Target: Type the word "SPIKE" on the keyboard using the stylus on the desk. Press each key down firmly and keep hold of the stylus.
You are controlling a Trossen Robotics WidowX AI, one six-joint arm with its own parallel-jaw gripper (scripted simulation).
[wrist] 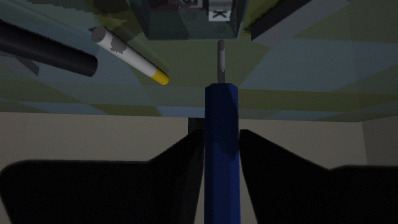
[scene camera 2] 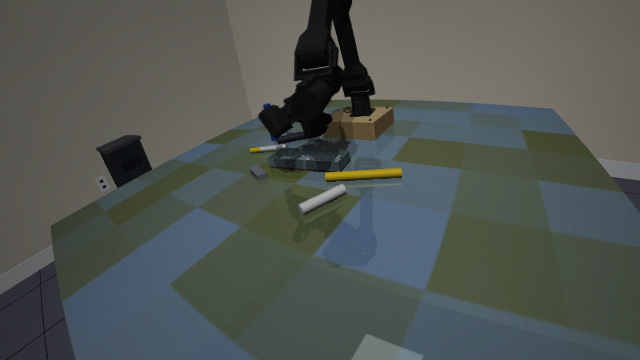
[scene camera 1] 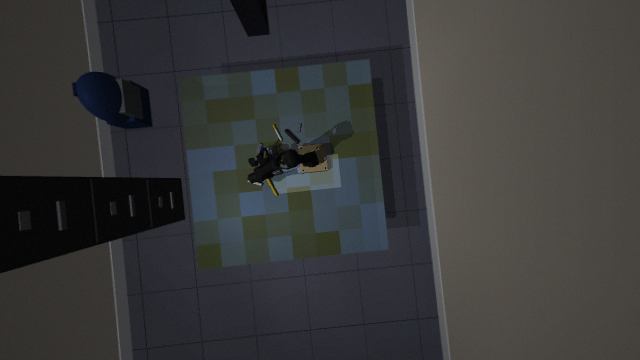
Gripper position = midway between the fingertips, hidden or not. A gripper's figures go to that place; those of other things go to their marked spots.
Labels:
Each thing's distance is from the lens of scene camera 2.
my gripper (scene camera 2: pixel 272 129): 0.64 m
yellow rod (scene camera 2: pixel 387 172): 0.53 m

